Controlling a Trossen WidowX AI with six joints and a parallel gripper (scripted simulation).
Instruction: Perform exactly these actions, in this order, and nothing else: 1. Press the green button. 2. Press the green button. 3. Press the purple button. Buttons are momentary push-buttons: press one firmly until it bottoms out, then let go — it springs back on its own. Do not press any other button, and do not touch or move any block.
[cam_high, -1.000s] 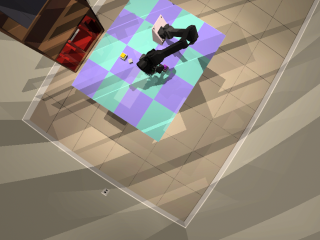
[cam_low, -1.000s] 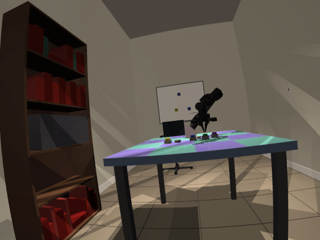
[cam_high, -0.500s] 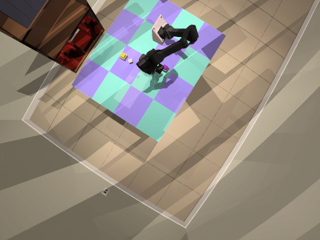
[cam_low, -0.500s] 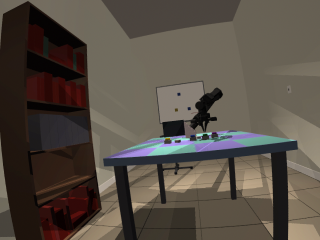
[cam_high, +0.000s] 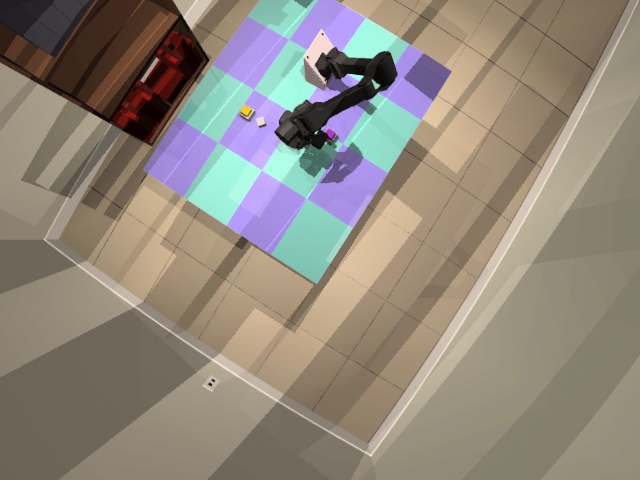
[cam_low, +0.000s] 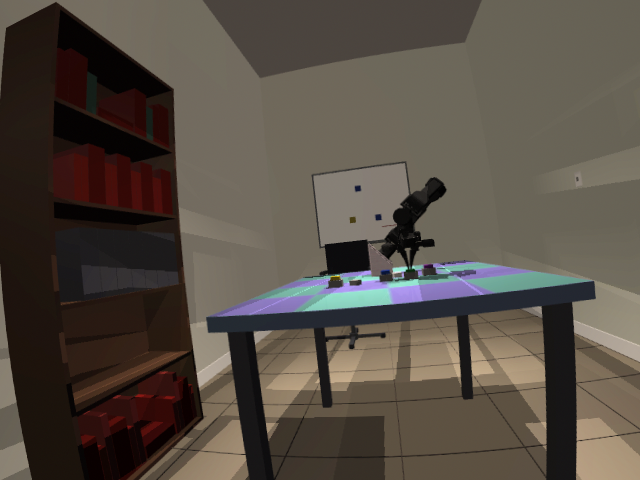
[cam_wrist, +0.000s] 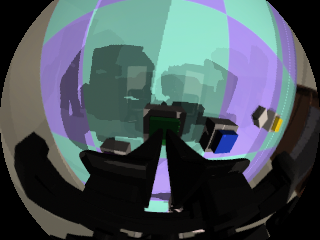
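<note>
Now: the green button 1 cm below my gripper tip. From my gripper tip the other things lie so: blue button 2 cm behind, 9 cm to the right; then white block 11 cm behind, 4 cm to the right, 2 cm below; then purple button 7 cm behind, 8 cm to the left.
</note>
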